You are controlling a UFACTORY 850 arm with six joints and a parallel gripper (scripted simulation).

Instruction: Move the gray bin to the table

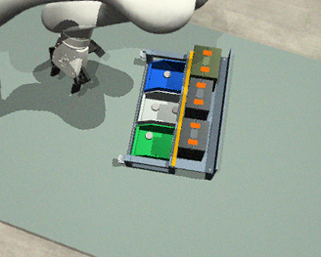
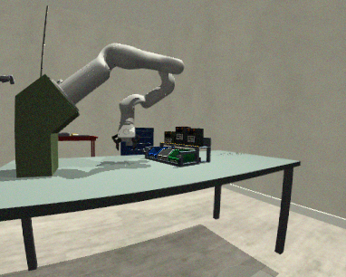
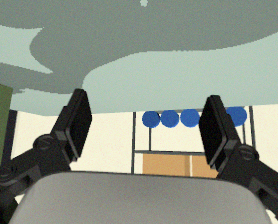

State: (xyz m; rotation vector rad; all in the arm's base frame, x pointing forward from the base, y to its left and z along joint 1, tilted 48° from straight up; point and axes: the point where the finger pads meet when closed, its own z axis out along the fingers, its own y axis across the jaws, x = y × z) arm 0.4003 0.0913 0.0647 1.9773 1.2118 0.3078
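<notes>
My gripper is now 310 mm short of the gray open bin, 100 mm to the right of it and 60 mm above it. Also, from my hand: yellow rail (360 mm ahead, 120 mm to the left, 10 mm above); then blue bin (270 mm ahead, 200 mm to the left, 60 mm below); then green bin (350 mm ahead, 60 mm below).
</notes>
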